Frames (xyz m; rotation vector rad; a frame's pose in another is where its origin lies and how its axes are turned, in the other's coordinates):
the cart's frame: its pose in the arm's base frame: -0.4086 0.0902 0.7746 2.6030 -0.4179 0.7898
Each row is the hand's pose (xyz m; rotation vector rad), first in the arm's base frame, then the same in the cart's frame.
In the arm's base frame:
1: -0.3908 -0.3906 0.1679 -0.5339 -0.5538 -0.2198
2: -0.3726 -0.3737 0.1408 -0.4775 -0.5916 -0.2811
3: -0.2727 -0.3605 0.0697 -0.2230 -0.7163 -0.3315
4: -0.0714 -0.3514 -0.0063 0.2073 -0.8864 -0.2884
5: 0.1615 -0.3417 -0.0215 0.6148 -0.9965 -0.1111
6: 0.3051 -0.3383 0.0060 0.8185 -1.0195 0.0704
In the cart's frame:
1: -0.2573 0.2496 0.6864 3.0304 -0.1792 -0.0269
2: -0.2613 0.2202 0.7081 3.0739 -0.0607 -0.0505
3: -0.2252 0.1505 0.8032 -2.9672 -0.1486 0.1488
4: -0.1103 0.0440 0.9510 -2.5241 -0.2859 0.2777
5: 0.0649 -0.0585 1.0666 -2.0837 -0.2368 0.3616
6: 0.1947 -0.1093 1.1108 -1.8440 -0.1174 0.3875

